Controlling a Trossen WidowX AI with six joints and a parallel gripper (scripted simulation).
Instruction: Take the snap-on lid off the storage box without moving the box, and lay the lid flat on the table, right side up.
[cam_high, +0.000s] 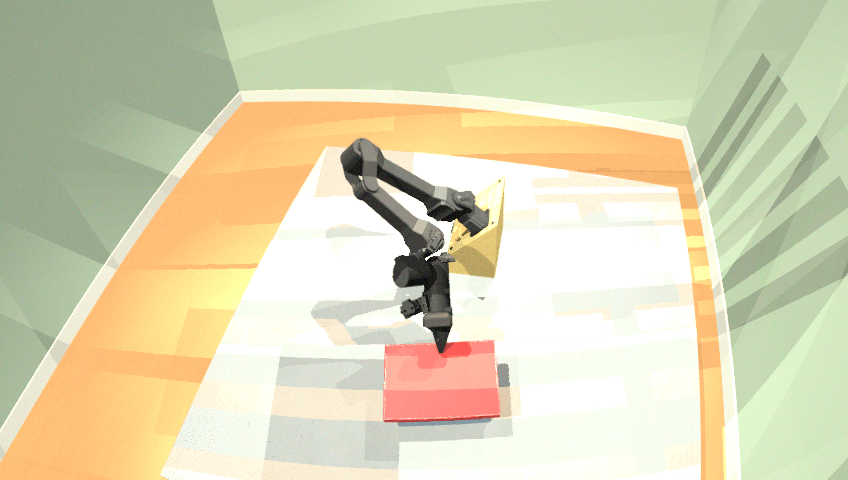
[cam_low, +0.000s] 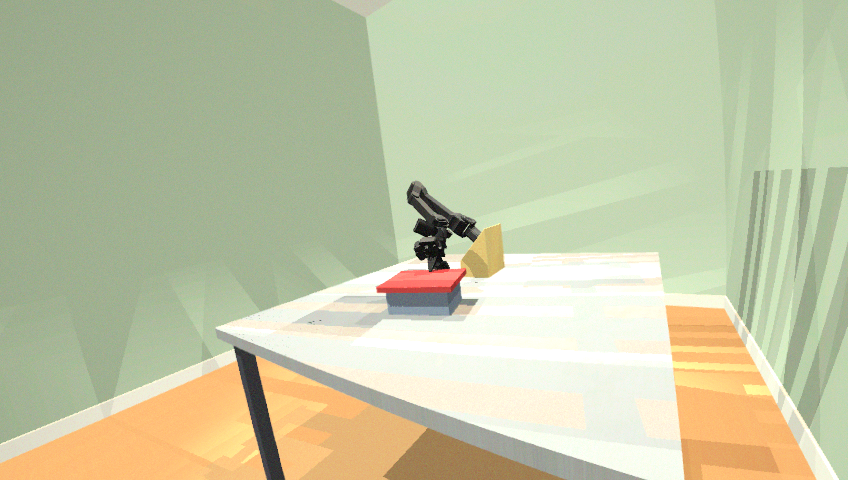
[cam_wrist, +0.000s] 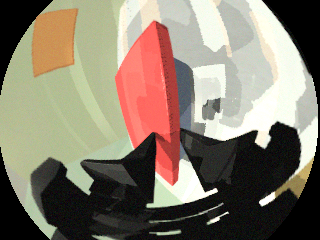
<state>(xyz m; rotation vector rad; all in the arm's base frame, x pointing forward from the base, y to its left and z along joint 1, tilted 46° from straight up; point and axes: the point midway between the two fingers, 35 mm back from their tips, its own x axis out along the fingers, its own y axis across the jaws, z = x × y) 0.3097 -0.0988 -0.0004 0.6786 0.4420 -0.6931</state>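
The red lid is 80 mm ahead of my gripper tip and 10 mm to the left of it. From my gripper tip the other things lie so: storage box 80 mm ahead, 40 mm below, 10 mm to the left.
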